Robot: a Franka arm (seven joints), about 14 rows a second.
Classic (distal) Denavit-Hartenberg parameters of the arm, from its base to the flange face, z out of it. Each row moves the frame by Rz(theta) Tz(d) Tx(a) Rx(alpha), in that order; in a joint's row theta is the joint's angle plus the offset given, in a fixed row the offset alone. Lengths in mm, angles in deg.
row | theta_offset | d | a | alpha
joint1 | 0 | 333 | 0 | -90
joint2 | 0 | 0 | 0 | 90
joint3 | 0 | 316 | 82.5 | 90
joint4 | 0 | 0 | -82.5 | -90
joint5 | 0 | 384 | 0 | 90
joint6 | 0 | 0 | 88 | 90
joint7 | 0 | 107 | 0 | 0
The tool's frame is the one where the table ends.
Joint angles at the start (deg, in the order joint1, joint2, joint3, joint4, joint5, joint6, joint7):
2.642 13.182 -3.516 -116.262 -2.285 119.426 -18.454
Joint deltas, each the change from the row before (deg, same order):
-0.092 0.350 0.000 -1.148 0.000 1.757 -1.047
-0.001 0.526 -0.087 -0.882 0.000 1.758 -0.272
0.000 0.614 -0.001 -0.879 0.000 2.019 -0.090
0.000 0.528 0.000 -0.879 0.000 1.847 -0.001
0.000 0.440 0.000 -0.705 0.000 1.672 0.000
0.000 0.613 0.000 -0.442 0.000 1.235 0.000
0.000 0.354 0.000 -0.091 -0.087 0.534 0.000
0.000 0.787 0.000 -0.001 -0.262 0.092 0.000
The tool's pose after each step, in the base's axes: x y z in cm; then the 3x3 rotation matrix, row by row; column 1 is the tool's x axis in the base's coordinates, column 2 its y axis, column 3 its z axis. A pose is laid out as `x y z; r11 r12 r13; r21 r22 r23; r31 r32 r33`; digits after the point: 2 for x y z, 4 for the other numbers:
56.68 -1.07 31.15; 0.9253 0.3393 -0.1693; 0.3366 -0.9406 -0.0457; -0.1748 -0.0147 -0.9845
56.54 -1.15 30.22; 0.9248 0.3435 -0.1634; 0.3407 -0.9391 -0.0458; -0.1691 -0.0133 -0.9855
56.43 -1.14 29.23; 0.9254 0.3463 -0.1543; 0.3434 -0.9381 -0.0459; -0.1606 -0.0105 -0.9870
56.27 -1.13 28.33; 0.9262 0.3475 -0.1466; 0.3445 -0.9377 -0.0458; -0.1534 -0.0081 -0.9881
56.16 -1.12 27.61; 0.9271 0.3486 -0.1375; 0.3456 -0.9373 -0.0458; -0.1448 -0.0051 -0.9894
56.08 -1.11 26.87; 0.9273 0.3493 -0.1344; 0.3463 -0.9370 -0.0460; -0.1420 -0.0039 -0.9899
56.10 -1.11 26.52; 0.9270 0.3508 -0.1328; 0.3476 -0.9365 -0.0473; -0.1410 -0.0023 -0.9900
56.02 -1.13 25.77; 0.9240 0.3540 -0.1448; 0.3503 -0.9352 -0.0514; -0.1536 -0.0032 -0.9881

